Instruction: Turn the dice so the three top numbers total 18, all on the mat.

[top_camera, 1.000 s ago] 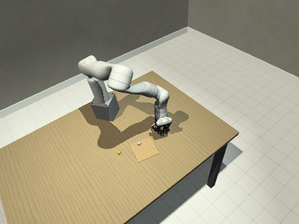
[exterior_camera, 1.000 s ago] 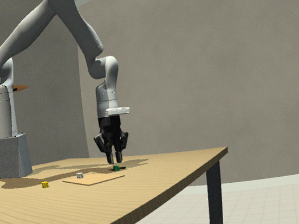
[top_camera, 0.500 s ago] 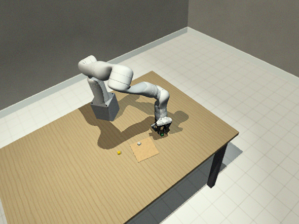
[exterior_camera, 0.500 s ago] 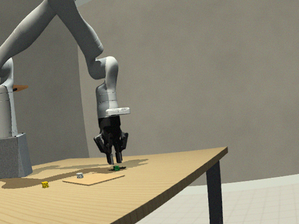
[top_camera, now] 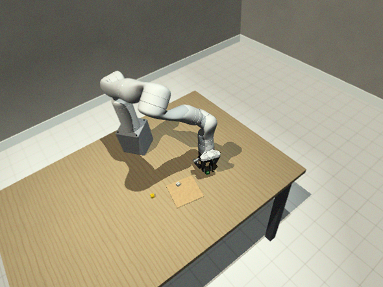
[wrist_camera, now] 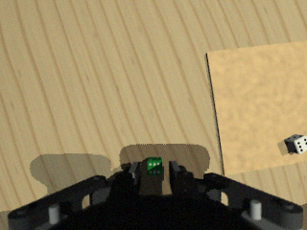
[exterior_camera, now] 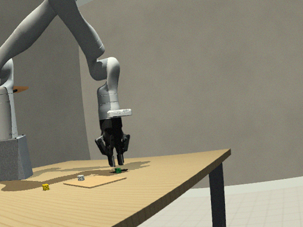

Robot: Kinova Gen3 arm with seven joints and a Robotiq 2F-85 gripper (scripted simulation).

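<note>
Right now my hand is 30 mm above the green die. Round my hand: yellow die (290 mm to the right, 60 mm behind, 30 mm below); white die (160 mm to the right, 30 mm below, 30 mm behind); tan mat (150 mm to the right, 40 mm below, 10 mm ahead).
</note>
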